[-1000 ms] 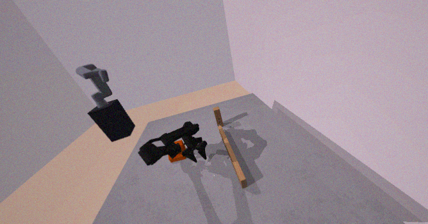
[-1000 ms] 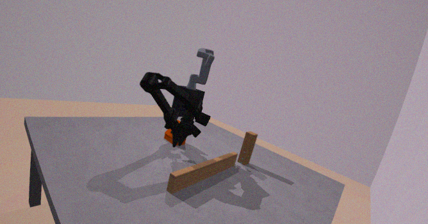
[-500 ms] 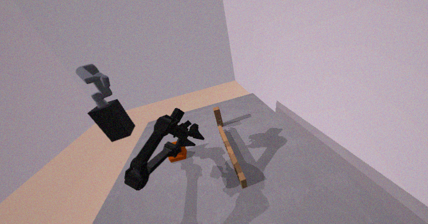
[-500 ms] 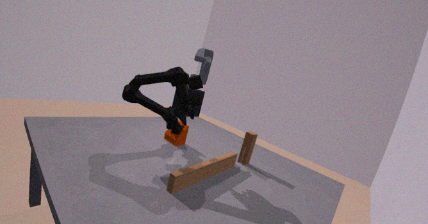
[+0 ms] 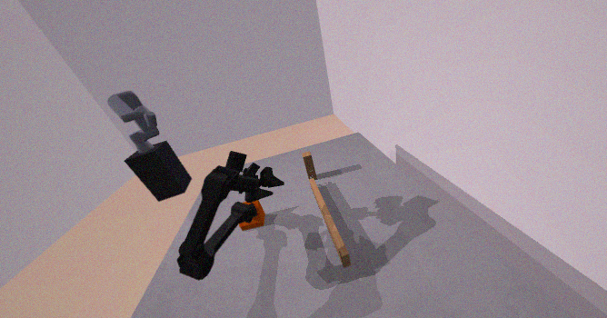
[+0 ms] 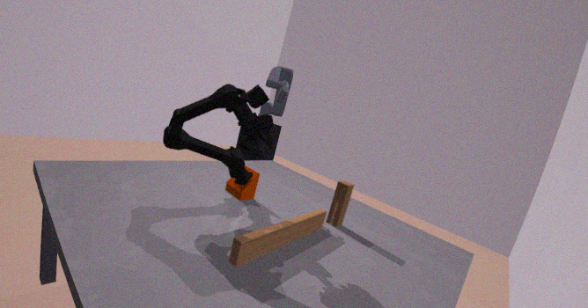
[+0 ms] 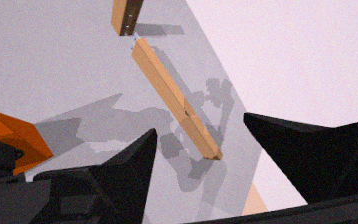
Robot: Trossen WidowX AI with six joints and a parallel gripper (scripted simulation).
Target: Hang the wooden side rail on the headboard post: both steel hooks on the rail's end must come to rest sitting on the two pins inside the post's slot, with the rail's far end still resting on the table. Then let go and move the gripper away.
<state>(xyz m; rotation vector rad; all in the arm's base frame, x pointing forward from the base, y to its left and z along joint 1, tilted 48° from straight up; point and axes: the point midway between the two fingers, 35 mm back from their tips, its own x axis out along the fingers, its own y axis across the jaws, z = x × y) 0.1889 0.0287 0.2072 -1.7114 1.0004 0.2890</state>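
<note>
Now: gripper tip 20 cm short of the wooden headboard post, 30 cm to the right of it and 17 cm above it.
</note>
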